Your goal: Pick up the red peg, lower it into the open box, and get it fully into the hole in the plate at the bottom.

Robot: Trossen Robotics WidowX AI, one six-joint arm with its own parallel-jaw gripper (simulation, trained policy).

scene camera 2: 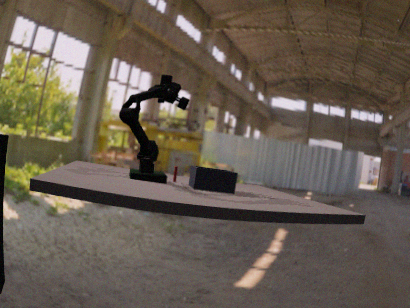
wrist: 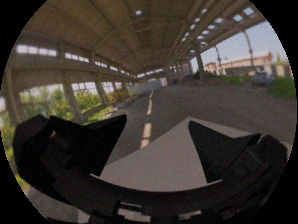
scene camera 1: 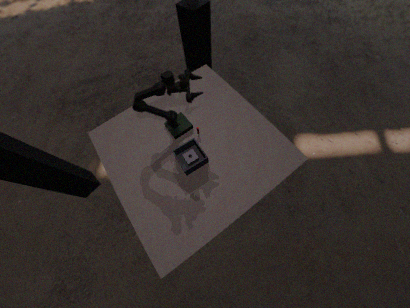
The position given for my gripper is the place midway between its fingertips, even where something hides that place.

In view: my gripper (wrist: 158, 121) and a dark box (scene camera 2: 201, 178).
